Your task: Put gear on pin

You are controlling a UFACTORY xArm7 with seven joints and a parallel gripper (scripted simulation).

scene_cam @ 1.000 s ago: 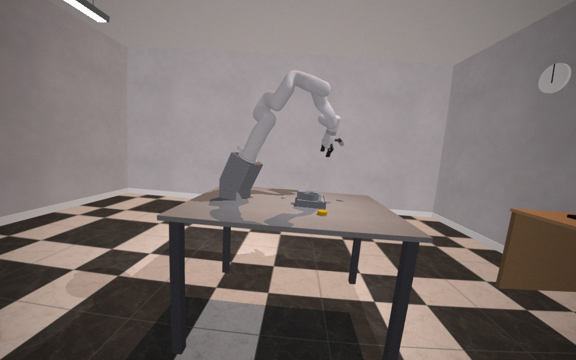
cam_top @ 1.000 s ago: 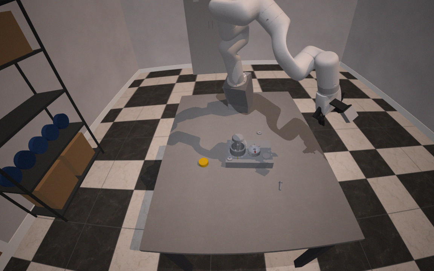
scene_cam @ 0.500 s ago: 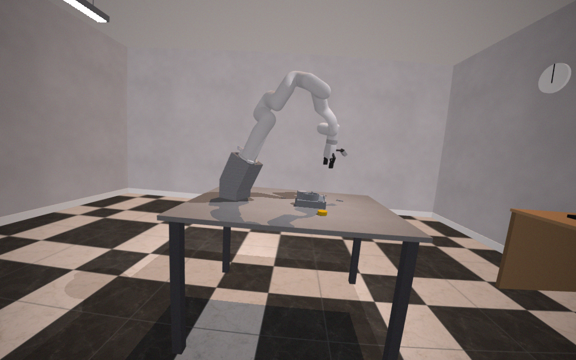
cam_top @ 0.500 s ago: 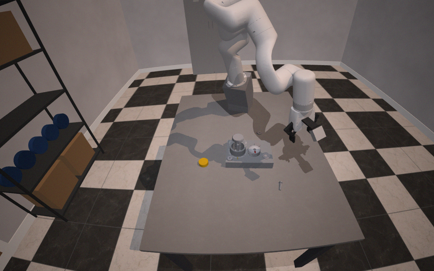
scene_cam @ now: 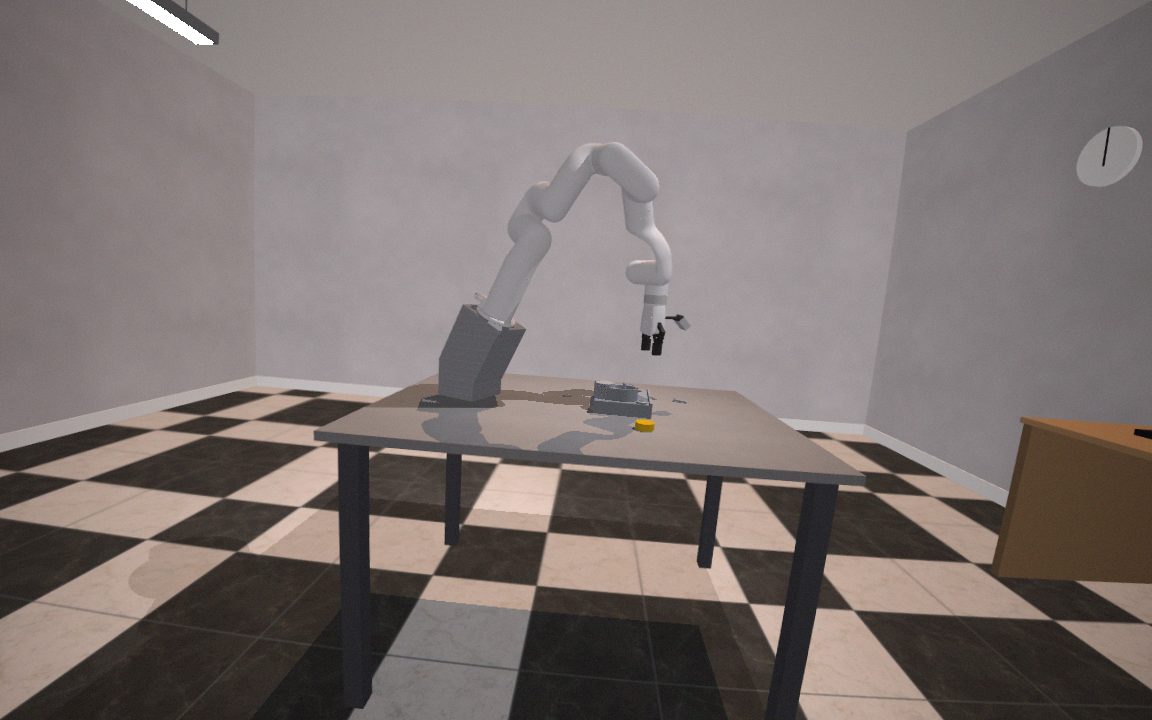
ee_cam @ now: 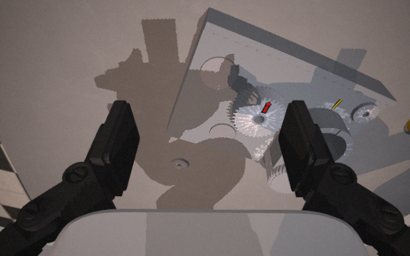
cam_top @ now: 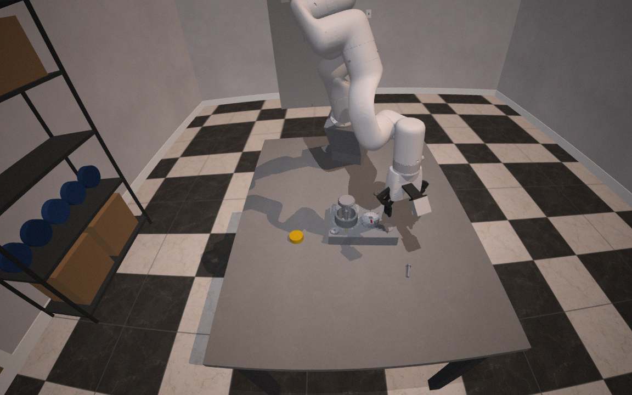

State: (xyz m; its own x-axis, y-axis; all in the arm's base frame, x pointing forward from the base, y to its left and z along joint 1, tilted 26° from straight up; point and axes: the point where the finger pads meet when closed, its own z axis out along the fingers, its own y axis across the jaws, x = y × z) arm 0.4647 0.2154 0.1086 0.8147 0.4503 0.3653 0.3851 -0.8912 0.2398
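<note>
Now: the gear 60 mm behind my hand, 90 mm to the right of it and 130 mm below it. The rest, counted from my hand: yellow disc: 350 mm to the right, 170 mm below; small bolt: 110 mm ahead, 40 mm to the left, 170 mm below; pale round disc: 40 mm behind, 20 mm to the right, 140 mm below.
</note>
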